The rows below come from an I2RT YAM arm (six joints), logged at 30 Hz.
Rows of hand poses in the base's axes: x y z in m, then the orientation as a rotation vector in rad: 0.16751, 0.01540, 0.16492, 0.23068, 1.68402, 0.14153; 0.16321, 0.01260, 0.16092, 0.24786, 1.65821, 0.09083; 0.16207, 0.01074, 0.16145, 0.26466, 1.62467, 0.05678; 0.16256, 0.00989, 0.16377, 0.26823, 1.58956, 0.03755; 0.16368, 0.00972, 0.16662, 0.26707, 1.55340, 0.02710; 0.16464, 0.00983, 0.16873, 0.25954, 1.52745, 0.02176; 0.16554, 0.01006, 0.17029, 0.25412, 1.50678, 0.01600; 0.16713, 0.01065, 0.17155, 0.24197, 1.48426, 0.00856; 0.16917, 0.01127, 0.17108, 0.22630, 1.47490, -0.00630; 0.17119, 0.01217, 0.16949, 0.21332, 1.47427, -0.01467; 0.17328, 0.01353, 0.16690, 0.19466, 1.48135, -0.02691; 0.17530, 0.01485, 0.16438, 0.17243, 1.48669, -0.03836; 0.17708, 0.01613, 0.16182, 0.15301, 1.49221, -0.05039; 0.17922, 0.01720, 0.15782, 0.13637, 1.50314, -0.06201; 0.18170, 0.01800, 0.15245, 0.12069, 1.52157, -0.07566; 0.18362, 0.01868, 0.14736, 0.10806, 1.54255, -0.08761
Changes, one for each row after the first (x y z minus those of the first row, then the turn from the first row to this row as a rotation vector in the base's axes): -0.00430, -0.00280, -0.00400, -0.02347, -0.02044, -0.04415; -0.00544, -0.00466, -0.00347, -0.03621, -0.04915, -0.07960; -0.00495, -0.00551, -0.00115, -0.04703, -0.08189, -0.09809; -0.00383, -0.00568, 0.00170, -0.05485, -0.11689, -0.10853; -0.00287, -0.00557, 0.00381, -0.06308, -0.14301, -0.11034; -0.00197, -0.00534, 0.00537, -0.07033, -0.16360, -0.11305; -0.00038, -0.00475, 0.00663, -0.08285, -0.18667, -0.11254; 0.00166, -0.00413, 0.00616, -0.10254, -0.19643, -0.11226; 0.00368, -0.00323, 0.00457, -0.11614, -0.19776, -0.10866; 0.00577, -0.00187, 0.00198, -0.13575, -0.19164, -0.10249; 0.00779, -0.00055, -0.00054, -0.15697, -0.18756, -0.09368; 0.00957, 0.00073, -0.00310, -0.17685, -0.18281, -0.08707; 0.01171, 0.00180, -0.00710, -0.19460, -0.17235, -0.08135; 0.01419, 0.00260, -0.01247, -0.21290, -0.15403, -0.07647; 0.01611, 0.00328, -0.01756, -0.22802, -0.13299, -0.07229
